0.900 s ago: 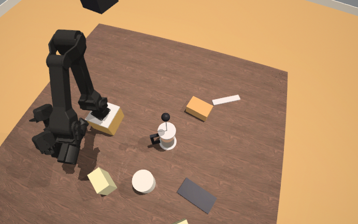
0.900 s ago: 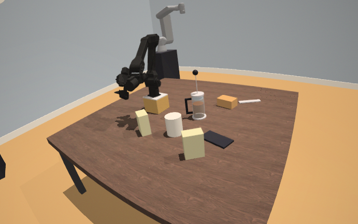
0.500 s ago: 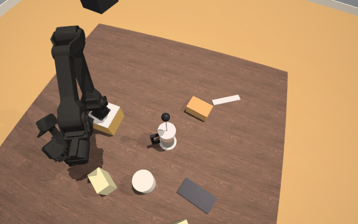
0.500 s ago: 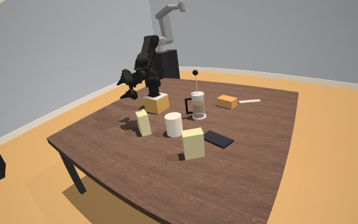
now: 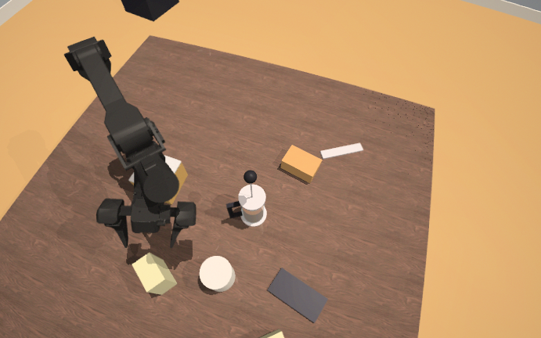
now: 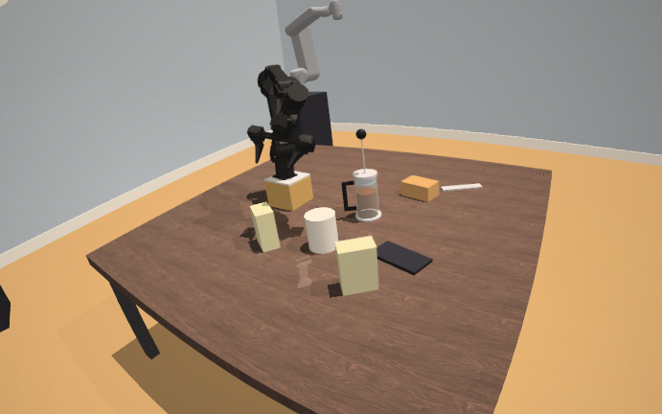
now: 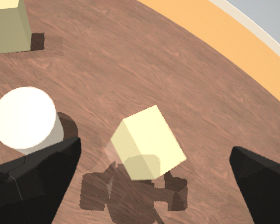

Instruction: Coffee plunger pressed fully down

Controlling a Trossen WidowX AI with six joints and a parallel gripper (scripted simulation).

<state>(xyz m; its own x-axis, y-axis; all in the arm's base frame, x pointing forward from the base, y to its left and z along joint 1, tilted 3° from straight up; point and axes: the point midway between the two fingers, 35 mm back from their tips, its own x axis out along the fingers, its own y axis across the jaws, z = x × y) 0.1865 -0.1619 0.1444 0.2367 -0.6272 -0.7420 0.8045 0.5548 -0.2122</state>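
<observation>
Right now the glass coffee press is 23 cm to the left of my gripper tip, 10 cm ahead of it and 9 cm below it. Round my gripper tip: white flat bar (59 cm to the left, 26 cm ahead, 21 cm below); dark flat slab (33 cm ahead, 21 cm below, 10 cm to the left).
</observation>
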